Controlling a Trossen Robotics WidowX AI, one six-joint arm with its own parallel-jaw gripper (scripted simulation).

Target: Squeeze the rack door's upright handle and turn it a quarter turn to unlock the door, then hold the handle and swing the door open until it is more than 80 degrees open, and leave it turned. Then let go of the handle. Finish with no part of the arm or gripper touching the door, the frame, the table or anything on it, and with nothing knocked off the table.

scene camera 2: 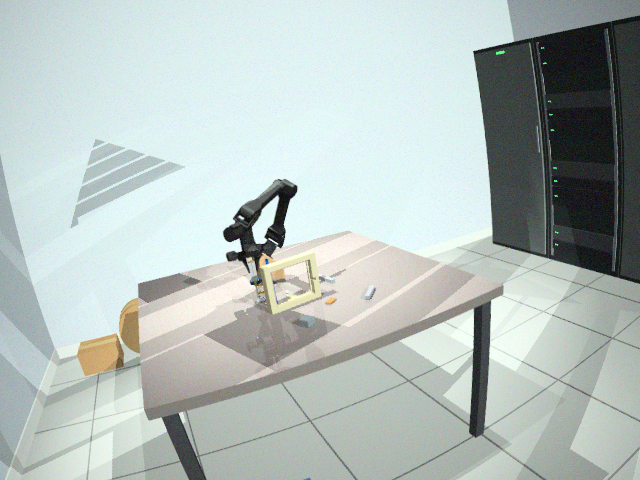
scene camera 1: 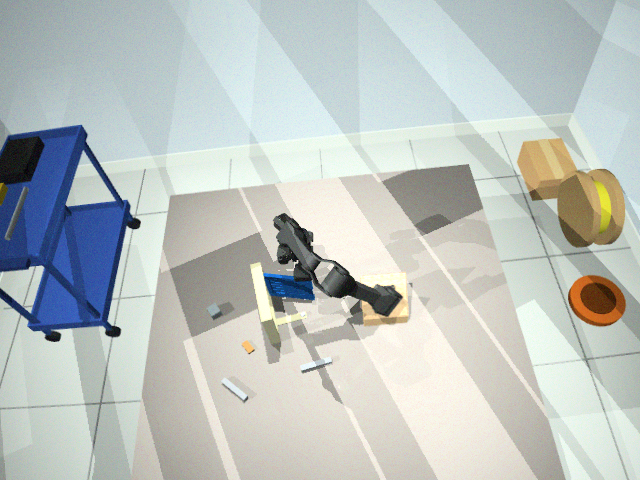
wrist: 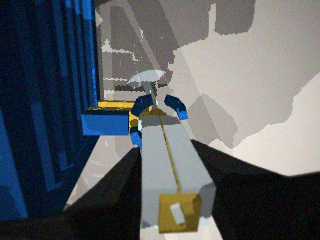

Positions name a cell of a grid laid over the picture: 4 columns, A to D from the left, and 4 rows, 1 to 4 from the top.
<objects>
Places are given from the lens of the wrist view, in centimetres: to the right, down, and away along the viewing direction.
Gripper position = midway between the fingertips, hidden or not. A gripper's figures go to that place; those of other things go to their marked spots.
my gripper (wrist: C3): 0, 2, 11
blue rack door (wrist: A2): -6, 0, 10
</objects>
